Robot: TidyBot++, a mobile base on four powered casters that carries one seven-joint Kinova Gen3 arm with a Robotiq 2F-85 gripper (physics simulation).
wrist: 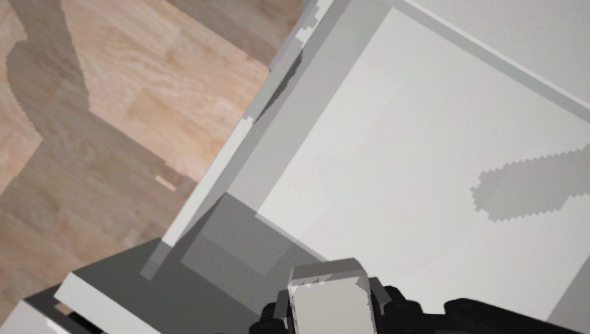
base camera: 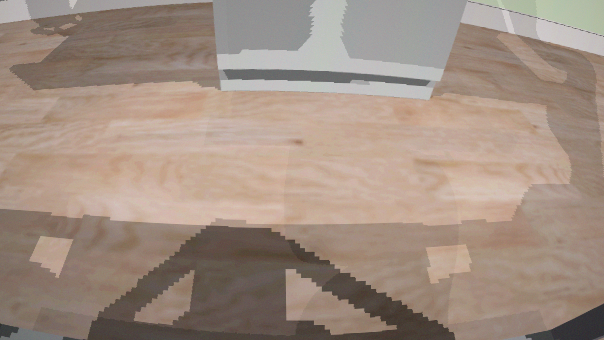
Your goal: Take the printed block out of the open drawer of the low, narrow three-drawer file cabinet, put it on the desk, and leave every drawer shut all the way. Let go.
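My gripper [wrist: 330, 304] is shut on the pale printed block [wrist: 332, 312] at the bottom of the wrist view, with a finger on each side of it. The block is above the open drawer [wrist: 400, 130], whose light grey floor and raised walls show below it; the height between them is hard to tell. The low grey file cabinet [base camera: 390, 30] stands at the top of the base camera view, where its lower front shows with a dark slot near the floor. The gripper and the block do not show in the base camera view. I cannot make out the desk.
The wood floor [base camera: 300, 175] [wrist: 140, 60] lies before the cabinet and beside the drawer, with shadows over it. A dark grey surface with a white edge [wrist: 107, 306] shows at the lower left of the wrist view; what it belongs to is hard to tell.
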